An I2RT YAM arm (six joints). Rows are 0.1 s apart.
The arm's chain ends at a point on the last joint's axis. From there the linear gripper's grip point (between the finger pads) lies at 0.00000 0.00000 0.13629 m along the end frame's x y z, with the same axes.
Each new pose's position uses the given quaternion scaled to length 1; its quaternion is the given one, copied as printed.
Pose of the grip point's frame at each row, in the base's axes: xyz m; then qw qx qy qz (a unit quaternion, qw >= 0):
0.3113, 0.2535, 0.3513, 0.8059, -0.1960, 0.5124, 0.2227
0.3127, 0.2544, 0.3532, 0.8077, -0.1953, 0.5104, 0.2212
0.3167, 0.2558, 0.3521, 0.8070, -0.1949, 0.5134, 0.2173
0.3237, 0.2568, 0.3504, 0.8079, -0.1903, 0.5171, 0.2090
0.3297, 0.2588, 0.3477, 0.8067, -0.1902, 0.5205, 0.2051
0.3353, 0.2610, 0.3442, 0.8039, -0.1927, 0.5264, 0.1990
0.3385, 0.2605, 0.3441, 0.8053, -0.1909, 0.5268, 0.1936
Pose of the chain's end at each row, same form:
0.2106, 0.1793, 0.2970, 0.8059, -0.1960, 0.5124, 0.2227
0.2121, 0.1806, 0.2983, 0.8077, -0.1953, 0.5104, 0.2212
0.2153, 0.1825, 0.2980, 0.8070, -0.1949, 0.5134, 0.2173
0.2207, 0.1854, 0.2969, 0.8079, -0.1903, 0.5171, 0.2090
0.2259, 0.1879, 0.2951, 0.8067, -0.1902, 0.5205, 0.2051
0.2304, 0.1902, 0.2936, 0.8039, -0.1927, 0.5264, 0.1990
0.2329, 0.1908, 0.2934, 0.8053, -0.1909, 0.5268, 0.1936

